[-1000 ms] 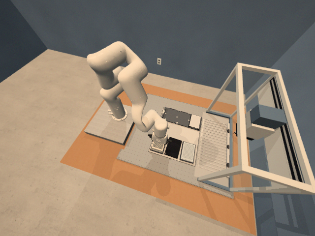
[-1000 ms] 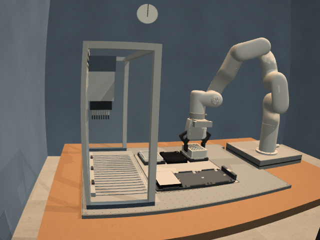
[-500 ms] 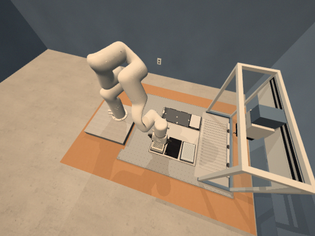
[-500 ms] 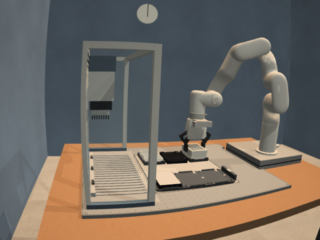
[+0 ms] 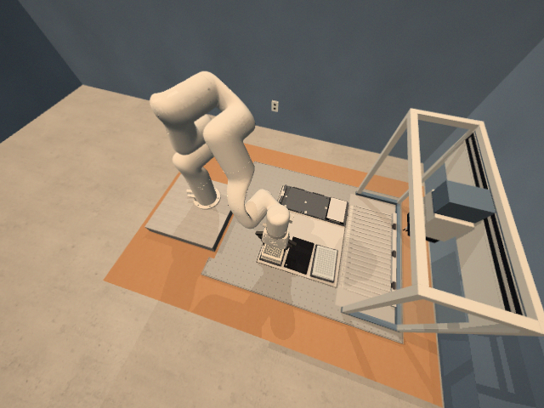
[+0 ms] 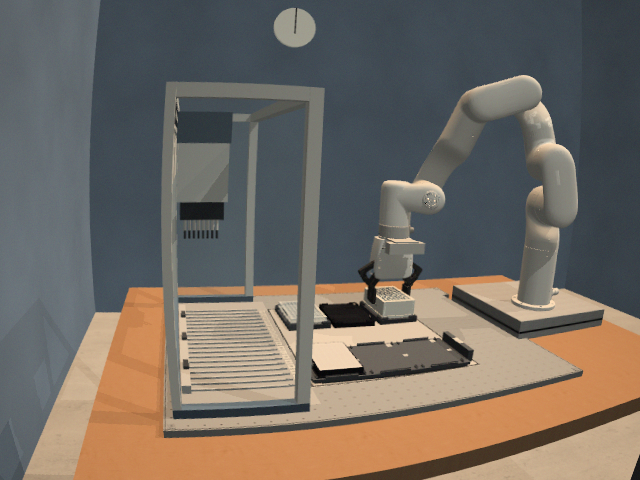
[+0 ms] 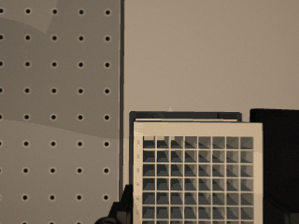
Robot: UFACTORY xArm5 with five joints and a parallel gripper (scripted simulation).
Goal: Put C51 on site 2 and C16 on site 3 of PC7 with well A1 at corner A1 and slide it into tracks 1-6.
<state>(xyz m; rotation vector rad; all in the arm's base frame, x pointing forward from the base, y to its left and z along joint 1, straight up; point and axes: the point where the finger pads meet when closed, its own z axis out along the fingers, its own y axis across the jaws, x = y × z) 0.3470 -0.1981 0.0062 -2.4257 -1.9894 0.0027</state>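
Now: the plate nest S1 4 cm below my hand. From my hand the other things lie so: 96-well plate C15: 22 cm ahead, 4 cm to the right, 3 cm below; then dark carrier PC7: 17 cm ahead, 24 cm to the left, 3 cm below; then plate nest S2: 11 cm ahead, 2 cm to the right, 4 cm below.
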